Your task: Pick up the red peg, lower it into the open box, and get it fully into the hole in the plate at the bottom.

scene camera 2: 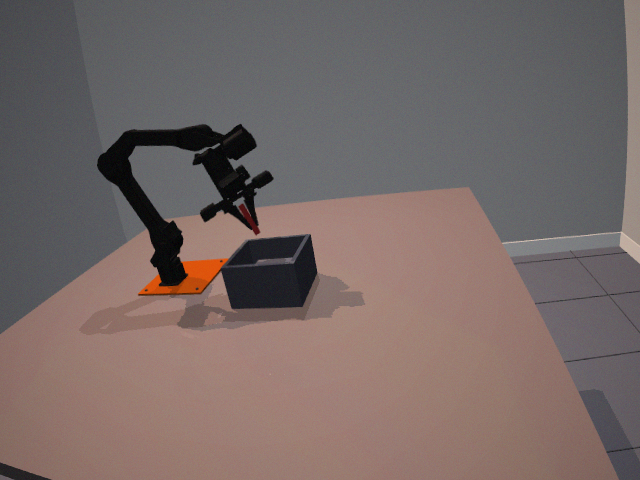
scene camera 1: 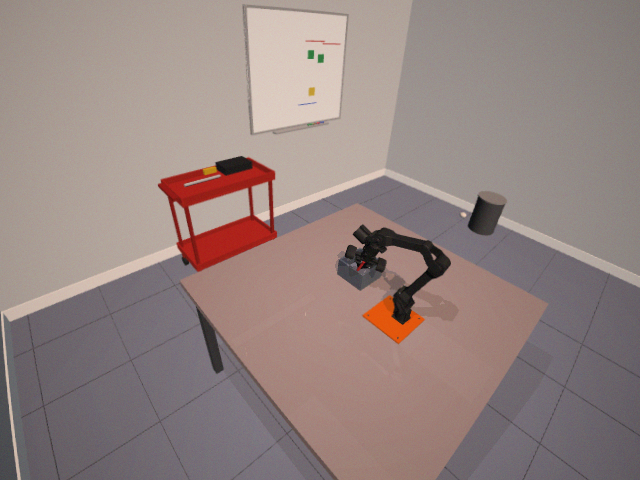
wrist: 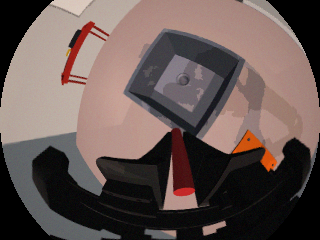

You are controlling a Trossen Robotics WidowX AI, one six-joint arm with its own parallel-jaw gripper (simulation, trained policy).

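My gripper (scene camera 2: 254,227) is visible; the wrist view also shows my gripper (wrist: 177,135). Dark grey box (scene camera 1: 360,281) present, with further views of the box (scene camera 2: 285,284) and, by wrist, the box (wrist: 227,66). I also see a red peg (wrist: 182,178) and a grey plate (wrist: 196,77).
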